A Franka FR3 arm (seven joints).
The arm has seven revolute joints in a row. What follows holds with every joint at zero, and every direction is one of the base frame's.
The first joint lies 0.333 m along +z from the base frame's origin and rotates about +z.
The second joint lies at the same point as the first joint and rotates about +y.
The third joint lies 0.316 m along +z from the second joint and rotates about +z.
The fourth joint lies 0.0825 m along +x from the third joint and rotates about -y.
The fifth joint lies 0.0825 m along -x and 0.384 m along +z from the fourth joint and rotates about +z.
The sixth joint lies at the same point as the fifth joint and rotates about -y.
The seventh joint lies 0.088 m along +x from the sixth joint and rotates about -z.
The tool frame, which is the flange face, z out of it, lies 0.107 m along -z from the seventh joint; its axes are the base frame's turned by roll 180, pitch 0 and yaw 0 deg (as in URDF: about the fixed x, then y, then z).
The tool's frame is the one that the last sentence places.
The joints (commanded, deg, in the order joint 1, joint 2, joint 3, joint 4, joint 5, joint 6, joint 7), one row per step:
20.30 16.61 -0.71 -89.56 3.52 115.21 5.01
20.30 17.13 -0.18 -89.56 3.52 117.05 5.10
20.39 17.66 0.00 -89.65 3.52 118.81 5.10
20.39 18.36 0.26 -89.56 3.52 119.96 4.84
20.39 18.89 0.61 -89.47 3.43 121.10 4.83
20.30 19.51 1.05 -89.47 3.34 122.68 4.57
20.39 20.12 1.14 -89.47 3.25 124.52 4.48
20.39 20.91 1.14 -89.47 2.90 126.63 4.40
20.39 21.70 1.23 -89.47 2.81 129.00 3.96
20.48 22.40 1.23 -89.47 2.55 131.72 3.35
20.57 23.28 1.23 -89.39 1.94 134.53 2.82
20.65 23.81 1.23 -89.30 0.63 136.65 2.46
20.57 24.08 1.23 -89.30 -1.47 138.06 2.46
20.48 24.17 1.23 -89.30 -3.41 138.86 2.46
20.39 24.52 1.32 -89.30 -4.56 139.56 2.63
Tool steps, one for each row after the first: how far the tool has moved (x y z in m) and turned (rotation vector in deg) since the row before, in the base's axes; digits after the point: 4 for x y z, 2 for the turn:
0.0023 0.0064 -0.0027 0.57 -1.19 0.31
0.0028 0.0039 -0.0037 0.41 -1.06 0.16
0.0026 0.0037 -0.0053 0.20 -0.51 0.43
0.0018 0.0043 -0.0033 0.25 -0.65 0.30
0.0024 0.0044 -0.0043 0.33 -0.92 0.51
0.0032 0.0030 -0.0037 0.36 -1.18 0.18
0.0046 0.0012 -0.0054 0.13 -1.37 0.08
0.0044 0.0023 -0.0048 0.39 -1.56 0.41
0.0044 0.0024 -0.0030 0.31 -2.07 0.62
0.0048 0.0025 -0.0042 0.03 -2.17 0.69
0.0032 0.0019 -0.0012 -0.63 -2.07 0.86
0.0024 -0.0004 -0.0003 -1.36 -1.78 0.75
0.0014 -0.0008 0.0006 -1.38 -1.32 0.71
0.0014 0.0004 -0.0028 -0.72 -0.67 0.34

